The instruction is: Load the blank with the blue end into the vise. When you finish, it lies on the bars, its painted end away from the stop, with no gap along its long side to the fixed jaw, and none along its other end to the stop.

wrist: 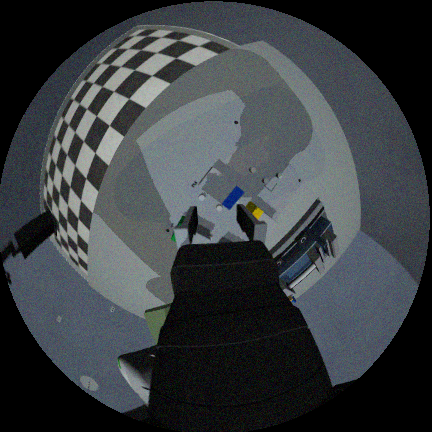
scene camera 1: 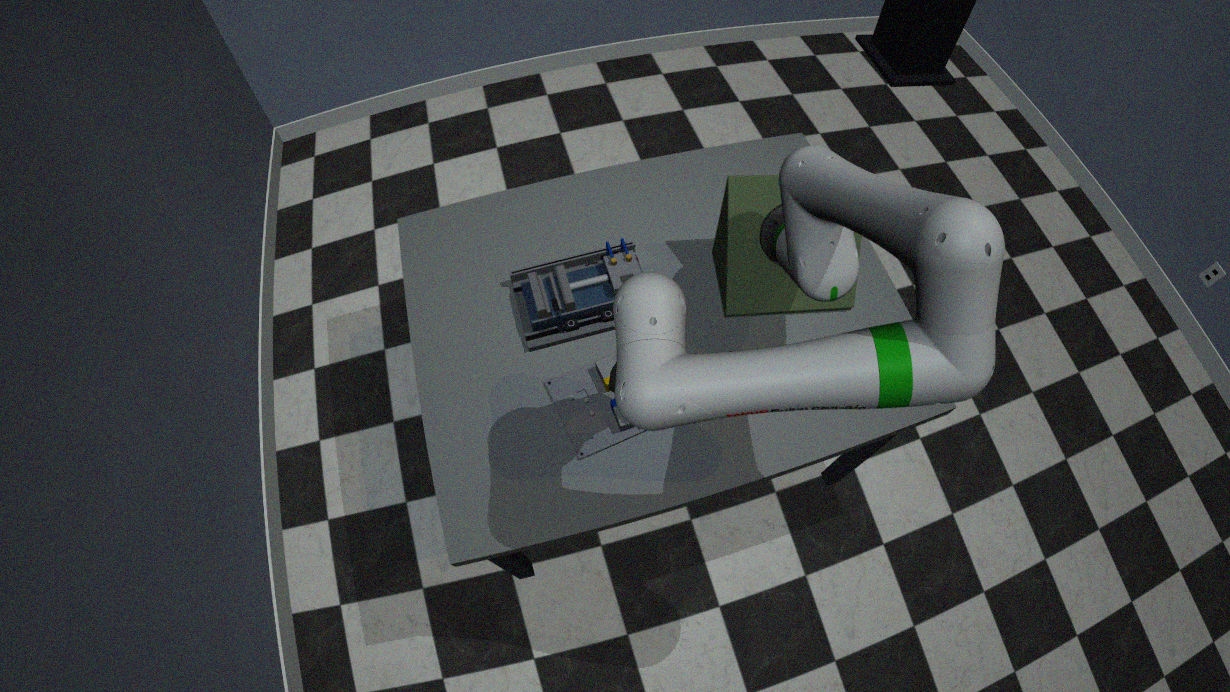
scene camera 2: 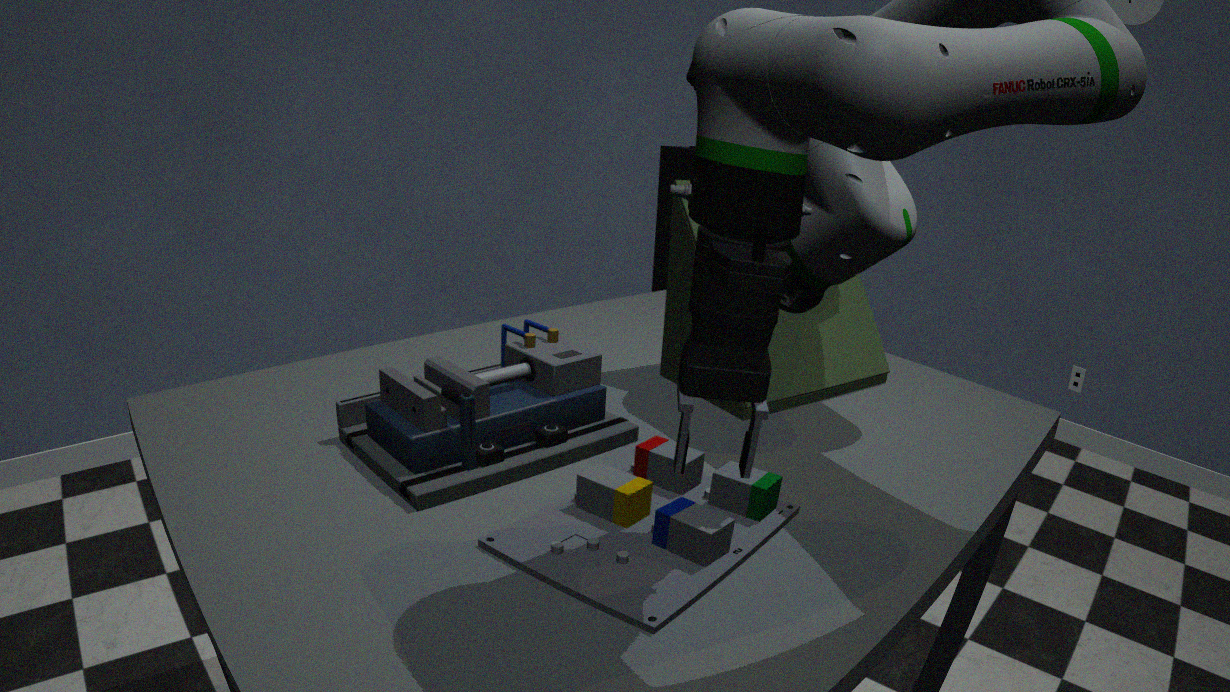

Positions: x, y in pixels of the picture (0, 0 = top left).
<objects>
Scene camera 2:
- my gripper: 711, 470
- blue-ended blank: 683, 527
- green-ended blank: 756, 497
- red-ended blank: 654, 459
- yellow-ended blank: 624, 499
</objects>
